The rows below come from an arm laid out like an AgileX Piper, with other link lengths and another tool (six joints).
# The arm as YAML. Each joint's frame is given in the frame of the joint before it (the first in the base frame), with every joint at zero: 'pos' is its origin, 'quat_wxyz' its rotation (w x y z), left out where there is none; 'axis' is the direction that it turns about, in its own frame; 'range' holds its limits. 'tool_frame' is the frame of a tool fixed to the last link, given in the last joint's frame.
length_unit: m
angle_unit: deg
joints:
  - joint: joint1
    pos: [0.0, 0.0, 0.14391]
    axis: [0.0, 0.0, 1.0]
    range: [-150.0, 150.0]
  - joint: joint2
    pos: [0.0, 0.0, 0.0]
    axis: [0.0, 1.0, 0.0]
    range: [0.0, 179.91]
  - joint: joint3
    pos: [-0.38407, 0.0, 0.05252]
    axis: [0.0, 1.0, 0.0]
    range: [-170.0, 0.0]
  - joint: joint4
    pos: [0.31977, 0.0, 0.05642]
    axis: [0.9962, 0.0, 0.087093]
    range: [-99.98, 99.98]
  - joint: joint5
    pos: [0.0, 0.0, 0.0]
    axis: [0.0, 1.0, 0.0]
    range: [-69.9, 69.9]
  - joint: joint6
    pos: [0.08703, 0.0, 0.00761]
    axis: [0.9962, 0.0, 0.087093]
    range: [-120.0, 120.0]
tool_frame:
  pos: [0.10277, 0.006, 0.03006]
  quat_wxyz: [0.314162, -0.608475, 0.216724, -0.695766]
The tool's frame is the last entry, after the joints.
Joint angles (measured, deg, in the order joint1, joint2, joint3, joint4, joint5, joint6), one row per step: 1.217 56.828 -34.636 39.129 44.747 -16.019; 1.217 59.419 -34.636 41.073 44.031 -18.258; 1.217 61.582 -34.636 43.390 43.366 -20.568; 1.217 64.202 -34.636 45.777 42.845 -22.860; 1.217 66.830 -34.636 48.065 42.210 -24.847; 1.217 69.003 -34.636 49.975 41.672 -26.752; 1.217 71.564 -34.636 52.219 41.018 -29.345; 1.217 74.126 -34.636 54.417 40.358 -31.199; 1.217 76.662 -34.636 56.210 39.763 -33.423; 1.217 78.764 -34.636 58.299 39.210 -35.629
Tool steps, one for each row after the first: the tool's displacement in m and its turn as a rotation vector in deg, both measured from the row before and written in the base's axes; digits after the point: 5 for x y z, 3 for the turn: 0.00931 0.00264 -0.00836 0.538 1.046 0.590; 0.00812 0.00302 -0.00619 0.853 0.616 0.456; 0.00876 0.00312 -0.00890 0.927 1.169 0.407; 0.00884 0.00241 -0.00951 0.913 1.233 0.049; 0.00714 0.00187 -0.00817 0.619 0.872 0.144; 0.00818 0.00202 -0.01002 0.527 0.829 0.336; 0.00794 0.00146 -0.01071 0.743 1.214 -0.273; 0.00693 0.00112 -0.01158 0.242 1.026 0.211; 0.00621 0.00125 -0.00903 0.472 0.633 -0.007
